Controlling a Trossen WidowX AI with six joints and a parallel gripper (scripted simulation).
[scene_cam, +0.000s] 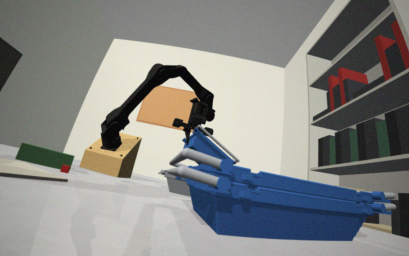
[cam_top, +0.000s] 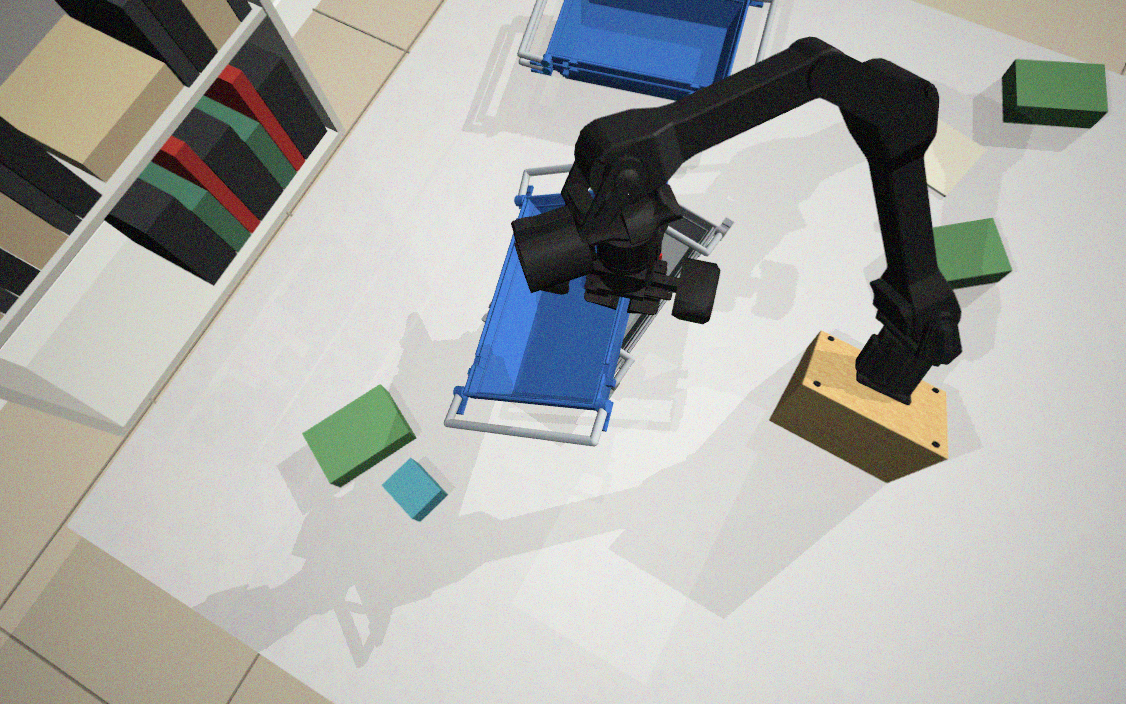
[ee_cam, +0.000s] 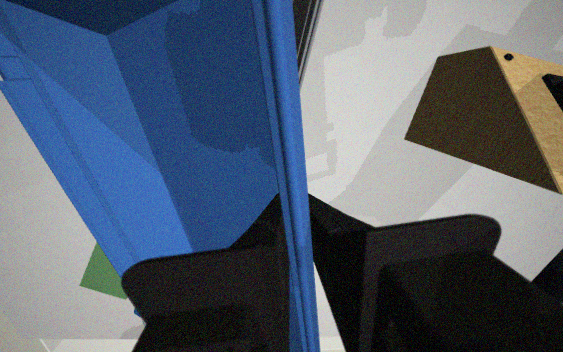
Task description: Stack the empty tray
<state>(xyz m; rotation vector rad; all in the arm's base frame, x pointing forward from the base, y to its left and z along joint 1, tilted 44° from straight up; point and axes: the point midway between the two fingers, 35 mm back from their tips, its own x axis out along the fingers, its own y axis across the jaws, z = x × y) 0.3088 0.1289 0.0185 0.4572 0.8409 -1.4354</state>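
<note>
Now: the blue tray 80 mm ahead of my gripper tip and 20 mm to the left of it. From my gripper tip the other things lie so: cream sheet (250 mm behind, 490 mm to the right, 190 mm below); then red block (250 mm behind, 360 mm to the right, 190 mm below); then cyan block (160 mm ahead, 290 mm to the left, 170 mm below).
</note>
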